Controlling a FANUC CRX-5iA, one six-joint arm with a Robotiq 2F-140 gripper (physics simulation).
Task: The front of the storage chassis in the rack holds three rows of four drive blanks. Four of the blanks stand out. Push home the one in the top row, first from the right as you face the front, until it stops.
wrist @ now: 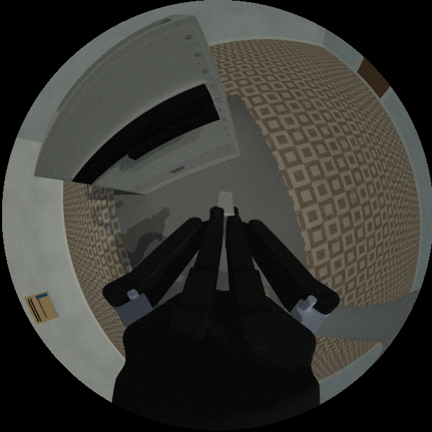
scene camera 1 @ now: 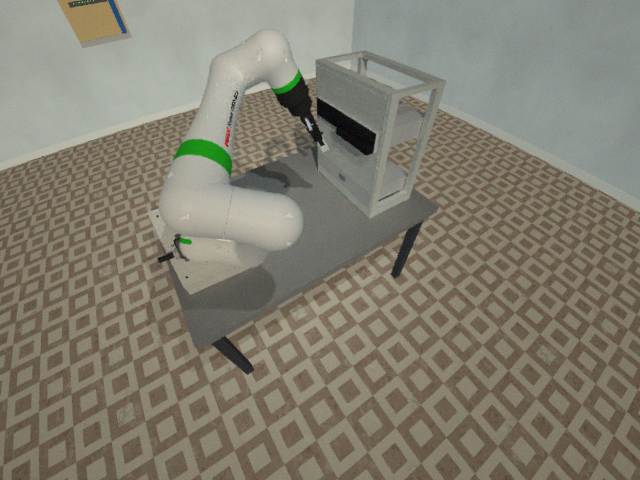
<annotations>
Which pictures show the grey rack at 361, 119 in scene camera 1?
The wrist view and scene camera 1: all of them.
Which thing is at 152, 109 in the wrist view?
A grey rack.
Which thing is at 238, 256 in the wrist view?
The gripper.
</annotations>
